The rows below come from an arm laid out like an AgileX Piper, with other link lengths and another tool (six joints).
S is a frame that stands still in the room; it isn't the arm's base.
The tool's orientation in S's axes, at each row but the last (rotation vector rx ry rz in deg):
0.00 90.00 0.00
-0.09 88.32 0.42
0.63 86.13 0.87
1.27 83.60 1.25
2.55 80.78 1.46
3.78 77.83 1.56
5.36 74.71 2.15
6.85 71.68 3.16
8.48 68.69 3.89
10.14 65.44 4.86
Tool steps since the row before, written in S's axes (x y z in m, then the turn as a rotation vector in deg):
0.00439 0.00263 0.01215 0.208 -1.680 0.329
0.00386 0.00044 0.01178 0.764 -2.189 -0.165
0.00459 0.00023 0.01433 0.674 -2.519 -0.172
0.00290 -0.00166 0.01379 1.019 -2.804 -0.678
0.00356 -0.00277 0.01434 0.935 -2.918 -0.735
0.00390 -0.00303 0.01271 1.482 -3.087 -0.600
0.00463 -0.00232 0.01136 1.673 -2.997 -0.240
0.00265 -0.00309 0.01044 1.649 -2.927 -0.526
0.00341 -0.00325 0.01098 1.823 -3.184 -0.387
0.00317 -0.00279 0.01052 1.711 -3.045 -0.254
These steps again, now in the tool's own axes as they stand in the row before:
-0.01215 0.00263 0.00439 -0.329 -1.680 0.208
-0.01166 0.00046 0.00421 0.179 -2.194 0.746
-0.01398 0.00045 0.00555 0.174 -2.524 0.656
-0.01342 -0.00127 0.00442 0.707 -2.823 0.942
-0.01369 -0.00207 0.00585 0.745 -2.941 0.852
-0.01176 -0.00215 0.00657 0.719 -3.090 1.420
-0.00989 -0.00117 0.00754 0.431 -2.964 1.694
-0.00935 -0.00174 0.00593 0.700 -2.929 1.579
-0.00932 -0.00147 0.00733 0.602 -3.158 1.811
-0.00856 -0.00074 0.00740 0.458 -3.000 1.749

